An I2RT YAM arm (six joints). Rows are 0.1 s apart.
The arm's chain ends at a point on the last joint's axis. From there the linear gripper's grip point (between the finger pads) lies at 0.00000 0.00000 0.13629 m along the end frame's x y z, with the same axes.
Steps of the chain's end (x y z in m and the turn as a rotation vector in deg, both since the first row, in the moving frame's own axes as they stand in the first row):
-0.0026, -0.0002, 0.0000, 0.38, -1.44, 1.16
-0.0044, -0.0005, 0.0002, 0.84, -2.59, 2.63
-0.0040, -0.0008, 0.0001, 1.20, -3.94, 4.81
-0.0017, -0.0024, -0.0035, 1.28, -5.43, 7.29
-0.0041, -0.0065, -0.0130, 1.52, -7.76, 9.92
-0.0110, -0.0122, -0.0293, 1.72, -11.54, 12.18
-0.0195, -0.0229, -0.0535, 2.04, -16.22, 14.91
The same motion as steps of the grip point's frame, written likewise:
-0.0060, -0.0011, 0.0000, 0.38, -1.44, 1.16
-0.0105, -0.0026, 0.0000, 0.84, -2.59, 2.63
-0.0132, -0.0040, -0.0003, 1.20, -3.94, 4.81
-0.0144, -0.0063, -0.0041, 1.28, -5.43, 7.29
-0.0221, -0.0117, -0.0143, 1.52, -7.76, 9.92
-0.0376, -0.0191, -0.0321, 1.72, -11.54, 12.18
-0.0565, -0.0326, -0.0590, 2.04, -16.22, 14.91

